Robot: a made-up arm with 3 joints.
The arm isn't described. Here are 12 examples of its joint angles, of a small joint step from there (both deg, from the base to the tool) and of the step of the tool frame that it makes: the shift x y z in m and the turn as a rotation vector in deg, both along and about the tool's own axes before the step.
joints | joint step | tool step
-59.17 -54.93 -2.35 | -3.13 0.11 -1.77 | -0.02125 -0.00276 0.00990 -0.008 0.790 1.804
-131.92 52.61 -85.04 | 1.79 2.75 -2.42 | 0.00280 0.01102 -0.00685 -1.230 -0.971 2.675
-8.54 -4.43 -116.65 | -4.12 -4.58 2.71 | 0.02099 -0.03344 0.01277 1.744 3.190 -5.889
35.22 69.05 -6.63 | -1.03 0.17 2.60 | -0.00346 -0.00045 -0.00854 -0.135 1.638 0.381
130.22 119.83 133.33 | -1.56 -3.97 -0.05 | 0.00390 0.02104 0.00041 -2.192 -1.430 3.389
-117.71 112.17 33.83 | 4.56 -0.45 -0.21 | 0.01341 -0.00070 0.01446 -0.572 4.020 1.667
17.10 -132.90 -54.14 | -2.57 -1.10 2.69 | 0.00432 0.00406 0.00434 -0.743 4.555 -1.945
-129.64 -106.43 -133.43 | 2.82 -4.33 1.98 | -0.01967 -0.00635 -0.00688 -2.257 -0.694 -3.801
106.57 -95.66 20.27 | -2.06 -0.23 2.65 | -0.01035 0.00044 -0.01054 0.290 4.700 -0.108
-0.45 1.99 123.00 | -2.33 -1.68 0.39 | 0.00807 -0.00381 -0.01490 -2.869 0.343 0.130
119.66 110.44 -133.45 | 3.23 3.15 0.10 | 0.00102 -0.00815 -0.02701 3.044 3.095 1.456
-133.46 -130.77 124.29 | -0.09 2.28 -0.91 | 0.00032 -0.00985 0.00286 1.317 -0.841 -1.862
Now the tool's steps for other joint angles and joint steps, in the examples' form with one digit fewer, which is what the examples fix.
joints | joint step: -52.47 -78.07 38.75 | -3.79 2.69 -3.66
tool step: -0.0301 -0.0055 -0.0058 -2.67 0.03 -0.92
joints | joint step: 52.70 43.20 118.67 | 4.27 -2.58 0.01
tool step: -0.0211 0.0247 0.0073 1.55 2.86 3.79
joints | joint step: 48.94 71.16 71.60 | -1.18 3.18 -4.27
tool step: -0.0035 -0.0114 0.0077 -1.44 -5.40 -2.86
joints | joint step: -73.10 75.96 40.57 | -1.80 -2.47 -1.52
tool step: -0.0084 0.0042 -0.0004 1.59 -3.26 1.95
